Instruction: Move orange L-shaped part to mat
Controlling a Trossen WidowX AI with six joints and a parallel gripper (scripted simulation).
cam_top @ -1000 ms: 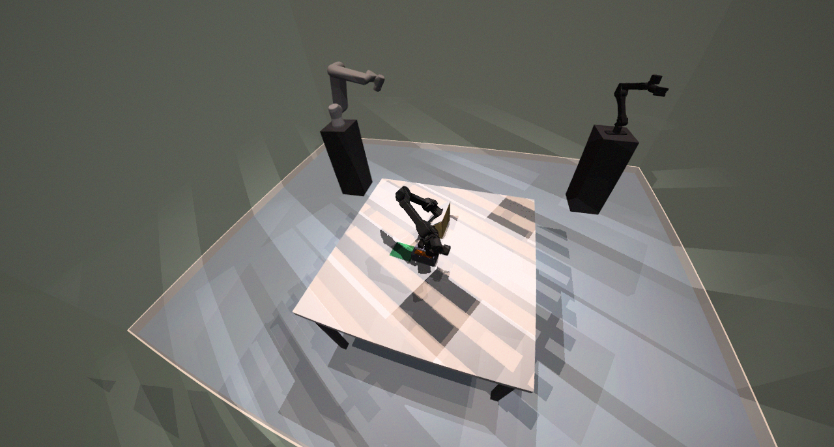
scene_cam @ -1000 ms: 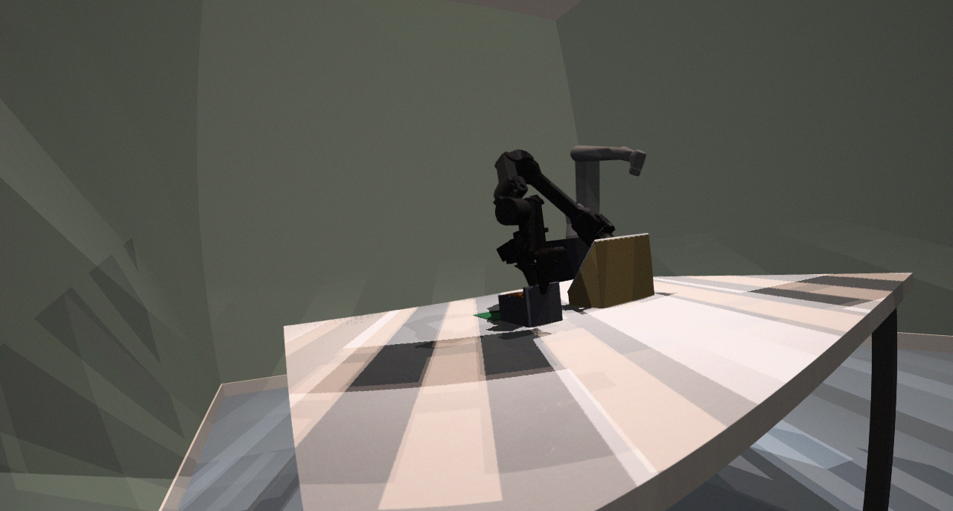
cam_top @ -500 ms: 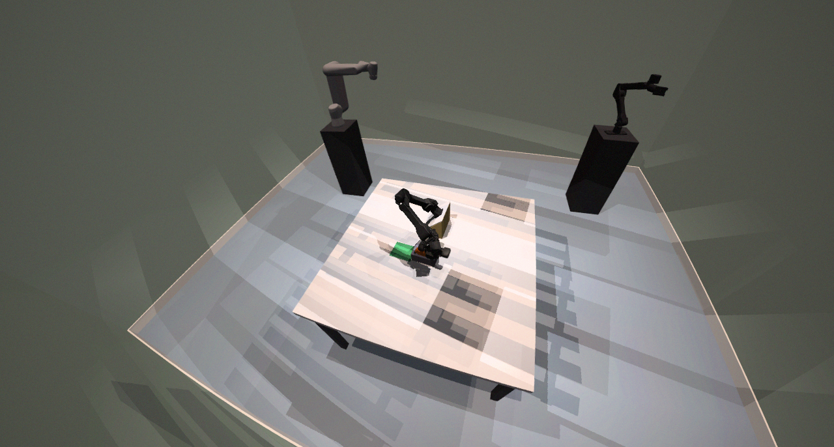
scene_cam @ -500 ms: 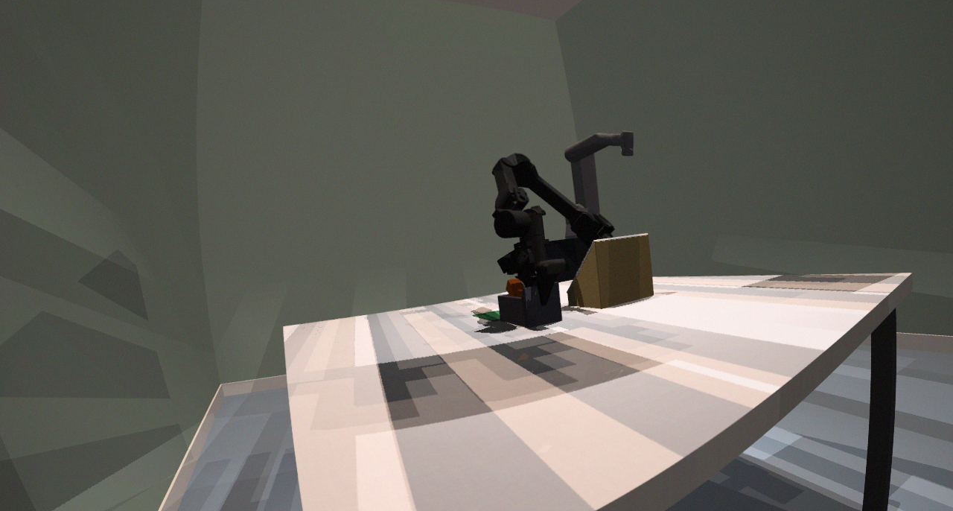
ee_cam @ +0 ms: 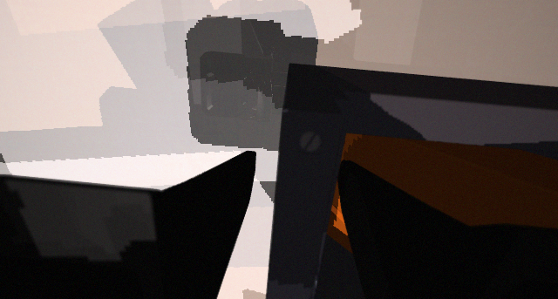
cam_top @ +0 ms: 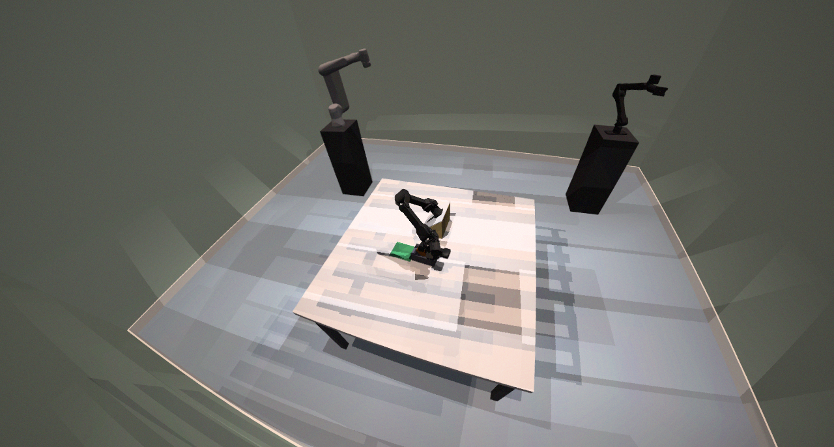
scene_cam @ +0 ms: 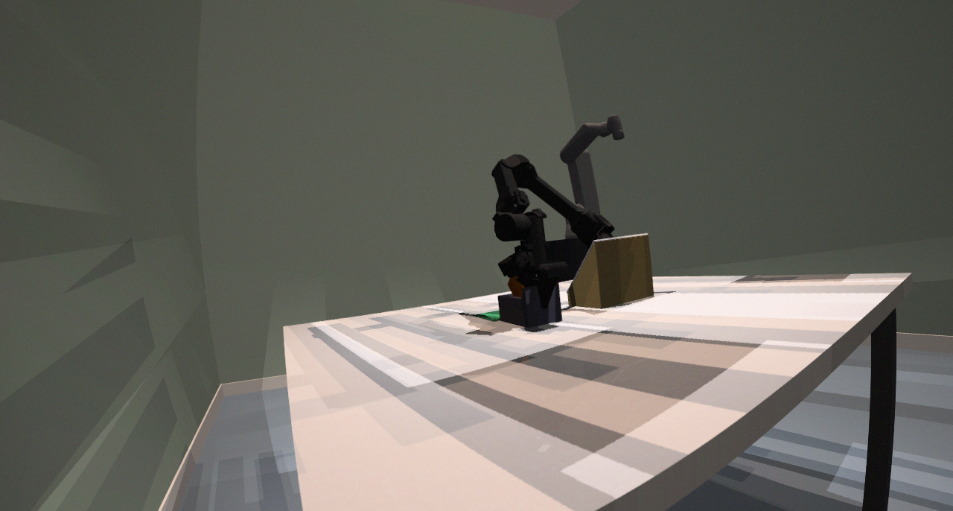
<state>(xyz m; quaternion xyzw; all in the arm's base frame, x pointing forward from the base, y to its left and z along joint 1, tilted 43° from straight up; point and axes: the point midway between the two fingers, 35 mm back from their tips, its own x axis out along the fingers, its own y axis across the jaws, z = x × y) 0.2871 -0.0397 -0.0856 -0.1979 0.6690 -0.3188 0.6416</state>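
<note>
Now: the orange L-shaped part 50 mm to the right of my gripper tip, 20 mm behind it and 10 mm above it. From my gripper tip the other things lie so: green mat 220 mm to the right, 50 mm below, 40 mm behind.
</note>
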